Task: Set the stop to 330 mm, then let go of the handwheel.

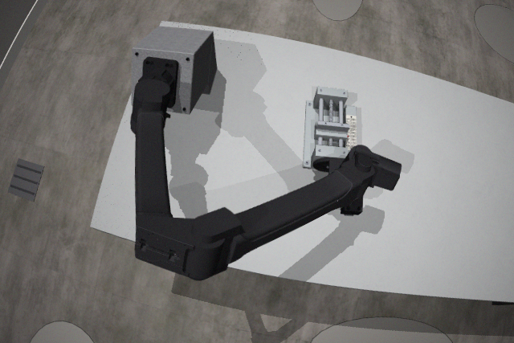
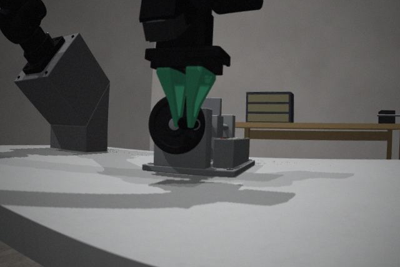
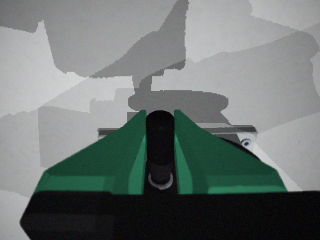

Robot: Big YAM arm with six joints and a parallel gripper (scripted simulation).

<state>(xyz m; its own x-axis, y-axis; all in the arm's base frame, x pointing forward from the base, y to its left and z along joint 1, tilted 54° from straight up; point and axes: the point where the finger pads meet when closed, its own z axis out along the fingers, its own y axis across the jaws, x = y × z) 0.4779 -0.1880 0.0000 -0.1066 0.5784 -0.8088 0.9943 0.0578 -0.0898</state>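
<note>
Now: hand 30 mm past the grey stop, 140 mm to the right of it and 10 mm below it. From my hand the other things lie so: black handwheel: 10 mm behind, 30 mm to the left; black crank handle: 20 mm to the left.
</note>
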